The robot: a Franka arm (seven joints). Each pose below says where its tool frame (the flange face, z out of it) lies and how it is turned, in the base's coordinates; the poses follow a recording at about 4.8 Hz.
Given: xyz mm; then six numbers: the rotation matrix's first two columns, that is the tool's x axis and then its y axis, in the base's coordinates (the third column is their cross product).
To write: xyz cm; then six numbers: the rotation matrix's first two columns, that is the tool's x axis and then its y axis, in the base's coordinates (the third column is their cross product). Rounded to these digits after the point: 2 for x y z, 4 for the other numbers.
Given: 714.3 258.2 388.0 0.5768 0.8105 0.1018 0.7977 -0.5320 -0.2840
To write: 71.43 25.82 38.80 0.5768 0.8105 0.1018 0.7977 -0.5320 -0.2840
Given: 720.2 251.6 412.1 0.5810 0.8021 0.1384 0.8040 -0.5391 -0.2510
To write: 72.02 25.16 41.21 0.5810 0.8021 0.1384 0.8040 -0.5391 -0.2510
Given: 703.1 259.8 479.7 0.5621 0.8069 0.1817 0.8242 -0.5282 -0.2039
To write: 70.31 25.98 47.97 0.5621 0.8069 0.1817 0.8242 -0.5282 -0.2039
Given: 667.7 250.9 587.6 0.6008 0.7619 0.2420 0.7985 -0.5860 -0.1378
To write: 66.77 25.09 58.76 0.6008 0.7619 0.2420 0.7985 -0.5860 -0.1378
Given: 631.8 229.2 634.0 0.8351 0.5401 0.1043 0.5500 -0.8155 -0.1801
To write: 63.18 22.92 63.40 0.8351 0.5401 0.1043 0.5500 -0.8155 -0.1801
